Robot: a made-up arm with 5 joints. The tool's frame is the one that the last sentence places.
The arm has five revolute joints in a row. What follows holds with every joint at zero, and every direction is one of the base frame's. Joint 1 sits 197.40 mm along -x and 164.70 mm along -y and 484.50 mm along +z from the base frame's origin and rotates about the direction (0.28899, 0.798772, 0.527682), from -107.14 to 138.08 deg. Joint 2 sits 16.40 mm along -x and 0.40 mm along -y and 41.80 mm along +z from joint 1 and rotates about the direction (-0.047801, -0.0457, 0.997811), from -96.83 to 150.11 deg. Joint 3 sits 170.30 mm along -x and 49.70 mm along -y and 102.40 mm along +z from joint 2 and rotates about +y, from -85.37 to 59.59 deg. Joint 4 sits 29.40 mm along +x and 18.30 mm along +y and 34.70 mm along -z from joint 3 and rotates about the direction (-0.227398, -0.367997, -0.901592), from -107.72 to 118.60 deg. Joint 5 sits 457.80 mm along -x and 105.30 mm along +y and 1.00 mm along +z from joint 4 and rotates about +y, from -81.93 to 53.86 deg. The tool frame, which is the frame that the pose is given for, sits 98.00 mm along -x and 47.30 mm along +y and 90.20 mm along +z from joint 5; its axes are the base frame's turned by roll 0.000, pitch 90.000 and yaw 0.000 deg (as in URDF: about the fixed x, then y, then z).
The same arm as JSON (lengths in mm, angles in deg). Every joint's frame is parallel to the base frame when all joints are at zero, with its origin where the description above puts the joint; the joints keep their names.
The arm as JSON. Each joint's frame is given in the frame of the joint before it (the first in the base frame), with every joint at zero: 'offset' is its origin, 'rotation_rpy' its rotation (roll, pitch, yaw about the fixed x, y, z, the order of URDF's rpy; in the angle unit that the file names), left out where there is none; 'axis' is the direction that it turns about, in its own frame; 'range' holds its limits. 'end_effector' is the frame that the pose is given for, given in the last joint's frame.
{"length_unit": "mm", "angle_unit": "deg", "chain": [
  {"id": "joint 1", "offset": [-197.4, -164.7, 484.5], "axis": [0.28899, 0.798772, 0.527682], "range": [-107.14, 138.08]},
  {"id": "joint 2", "offset": [-16.4, -0.4, 41.8], "axis": [-0.047801, -0.0457, 0.997811], "range": [-96.83, 150.11]},
  {"id": "joint 3", "offset": [-170.3, -49.7, 102.4], "axis": [0.0, 1.0, 0.0], "range": [-85.37, 59.59]},
  {"id": "joint 4", "offset": [29.4, 18.3, -34.7], "axis": [-0.227398, -0.367997, -0.901592], "range": [-107.72, 118.6]},
  {"id": "joint 5", "offset": [-457.8, 105.3, 1.0], "axis": [0.0, 1.0, 0.0], "range": [-81.93, 53.86]}
], "end_effector": {"offset": [-98.0, 47.3, 90.2], "rotation_rpy": [0.0, 90.0, 0.0]}}

